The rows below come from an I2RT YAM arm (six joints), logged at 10 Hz.
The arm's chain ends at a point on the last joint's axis. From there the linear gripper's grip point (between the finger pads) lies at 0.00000 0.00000 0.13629 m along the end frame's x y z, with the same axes.
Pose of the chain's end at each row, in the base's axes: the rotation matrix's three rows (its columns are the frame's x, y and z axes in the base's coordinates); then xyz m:
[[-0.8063 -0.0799 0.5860], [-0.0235 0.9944 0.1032], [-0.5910 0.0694 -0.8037]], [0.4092 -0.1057 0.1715]
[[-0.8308 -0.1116 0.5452], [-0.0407 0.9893 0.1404], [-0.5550 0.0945 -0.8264]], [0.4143 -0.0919 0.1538]
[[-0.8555 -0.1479 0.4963], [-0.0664 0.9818 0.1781], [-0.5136 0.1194 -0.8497]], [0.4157 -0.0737 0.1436]
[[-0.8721 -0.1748 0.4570], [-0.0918 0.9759 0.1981], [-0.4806 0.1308 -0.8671]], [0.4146 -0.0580 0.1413]
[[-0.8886 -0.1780 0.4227], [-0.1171 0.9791 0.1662], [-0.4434 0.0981 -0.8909]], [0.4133 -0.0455 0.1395]
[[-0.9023 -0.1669 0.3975], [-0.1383 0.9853 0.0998], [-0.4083 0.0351 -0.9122]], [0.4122 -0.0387 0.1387]
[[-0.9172 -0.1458 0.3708], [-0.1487 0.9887 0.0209], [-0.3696 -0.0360 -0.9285]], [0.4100 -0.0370 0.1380]
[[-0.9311 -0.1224 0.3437], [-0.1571 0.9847 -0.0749], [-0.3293 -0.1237 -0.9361]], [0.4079 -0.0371 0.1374]
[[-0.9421 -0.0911 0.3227], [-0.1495 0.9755 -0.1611], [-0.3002 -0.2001 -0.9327]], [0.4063 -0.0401 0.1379]
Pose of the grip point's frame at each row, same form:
[[-0.8063 -0.0799 0.5860], [-0.0235 0.9944 0.1032], [-0.5910 0.0694 -0.8037]], [0.4891 -0.0916 0.0620]
[[-0.8308 -0.1116 0.5452], [-0.0407 0.9893 0.1404], [-0.5550 0.0945 -0.8264]], [0.4886 -0.0728 0.0412]
[[-0.8555 -0.1479 0.4963], [-0.0664 0.9818 0.1781], [-0.5136 0.1194 -0.8497]], [0.4833 -0.0494 0.0278]
[[-0.8721 -0.1748 0.4570], [-0.0918 0.9759 0.1981], [-0.4806 0.1308 -0.8671]], [0.4769 -0.0310 0.0231]
[[-0.8886 -0.1780 0.4227], [-0.1171 0.9791 0.1662], [-0.4434 0.0981 -0.8909]], [0.4709 -0.0228 0.0181]
[[-0.9023 -0.1669 0.3975], [-0.1383 0.9853 0.0998], [-0.4083 0.0351 -0.9122]], [0.4664 -0.0251 0.0144]
[[-0.9172 -0.1458 0.3708], [-0.1487 0.9887 0.0209], [-0.3696 -0.0360 -0.9285]], [0.4605 -0.0342 0.0115]
[[-0.9311 -0.1224 0.3437], [-0.1571 0.9847 -0.0749], [-0.3293 -0.1237 -0.9361]], [0.4547 -0.0473 0.0098]
[[-0.9421 -0.0911 0.3227], [-0.1495 0.9755 -0.1611], [-0.3002 -0.2001 -0.9327]], [0.4503 -0.0621 0.0108]

